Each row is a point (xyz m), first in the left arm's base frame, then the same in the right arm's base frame.
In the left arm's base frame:
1: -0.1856 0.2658 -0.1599
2: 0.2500 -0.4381 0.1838
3: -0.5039 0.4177 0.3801
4: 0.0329 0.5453 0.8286
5: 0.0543 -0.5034 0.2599
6: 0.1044 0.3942 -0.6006
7: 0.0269 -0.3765 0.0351
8: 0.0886 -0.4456 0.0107
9: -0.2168 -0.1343 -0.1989
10: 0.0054 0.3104 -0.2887
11: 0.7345 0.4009 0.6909
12: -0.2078 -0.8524 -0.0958
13: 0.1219 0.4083 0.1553
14: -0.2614 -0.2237 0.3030
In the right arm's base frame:
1: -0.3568 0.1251 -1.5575
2: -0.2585 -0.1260 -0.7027
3: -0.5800 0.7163 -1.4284
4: -0.0386 0.9937 -1.0603
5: -0.4633 -0.0518 -0.6727
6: -0.0406 -0.2215 -1.8308
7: -0.4350 -0.1467 -0.9127
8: -0.4084 -0.2215 -0.8592
9: -0.5541 -0.1250 -1.3104
10: -0.1651 -0.0006 -1.6076
11: 0.5361 0.6167 -0.8160
12: -0.8491 -0.4569 -0.7366
13: -0.0172 0.3689 -1.3588
14: -0.6313 0.2257 -0.9458

